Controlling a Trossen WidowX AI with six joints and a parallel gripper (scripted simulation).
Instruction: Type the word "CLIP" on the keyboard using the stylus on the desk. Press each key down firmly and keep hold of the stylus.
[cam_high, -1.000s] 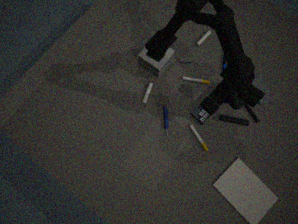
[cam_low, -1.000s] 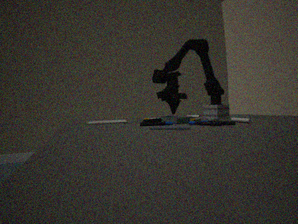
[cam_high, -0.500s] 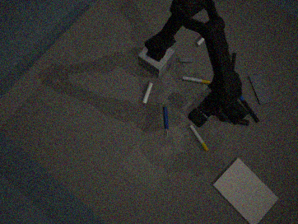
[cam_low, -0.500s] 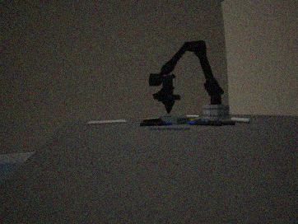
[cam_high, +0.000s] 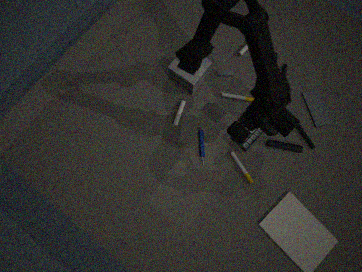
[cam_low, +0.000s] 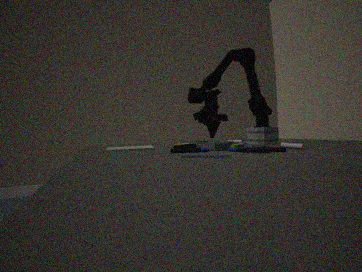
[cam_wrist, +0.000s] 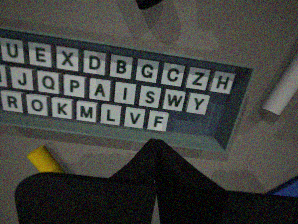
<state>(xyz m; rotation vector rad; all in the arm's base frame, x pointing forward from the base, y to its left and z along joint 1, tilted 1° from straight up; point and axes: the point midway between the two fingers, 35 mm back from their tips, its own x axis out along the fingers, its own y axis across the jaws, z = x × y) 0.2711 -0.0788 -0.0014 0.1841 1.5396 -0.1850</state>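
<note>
The blue stylus is 80 mm behind my gripper tip, 150 mm to the right of it and 30 mm below it. The rest, counted from my gripper tip: white pad: 310 mm ahead, 220 mm to the right, 40 mm below.
</note>
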